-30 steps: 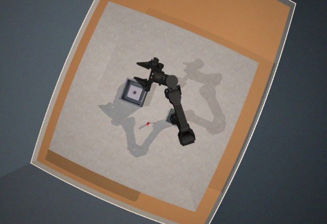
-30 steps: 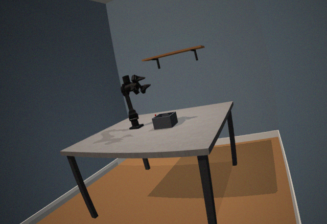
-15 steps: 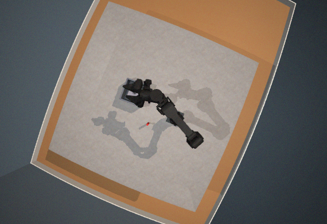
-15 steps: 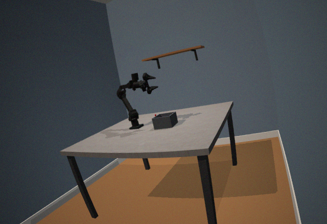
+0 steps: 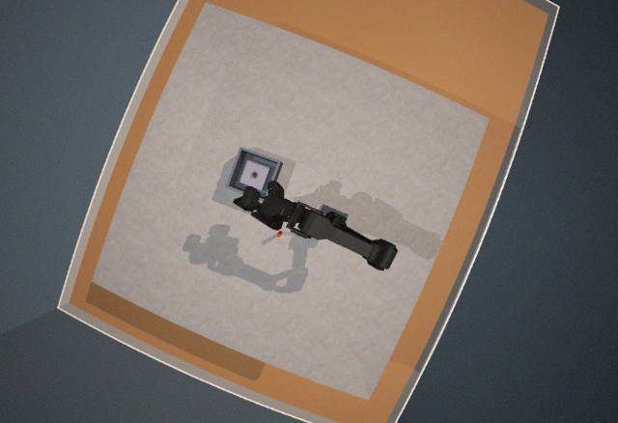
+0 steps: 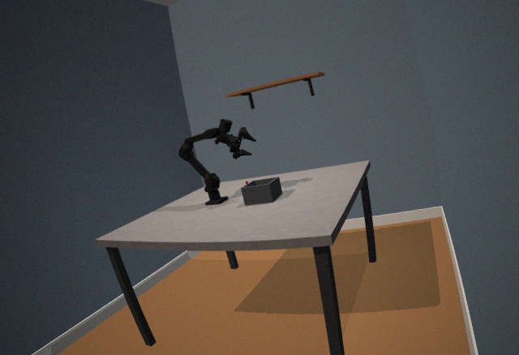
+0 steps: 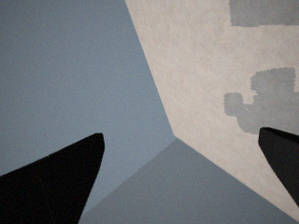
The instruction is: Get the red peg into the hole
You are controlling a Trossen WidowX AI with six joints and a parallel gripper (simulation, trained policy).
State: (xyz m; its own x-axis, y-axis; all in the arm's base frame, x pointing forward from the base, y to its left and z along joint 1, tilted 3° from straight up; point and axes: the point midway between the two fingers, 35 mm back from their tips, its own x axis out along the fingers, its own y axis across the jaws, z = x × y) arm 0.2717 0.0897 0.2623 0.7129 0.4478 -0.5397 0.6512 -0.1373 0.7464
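The red peg is 140 mm behind my gripper tip, 40 mm to the left of it and 230 mm below it. Round my gripper tip: grey box (60 mm ahead, 90 mm to the right, 250 mm below); then pale plate (60 mm ahead, 90 mm to the right, 230 mm below).
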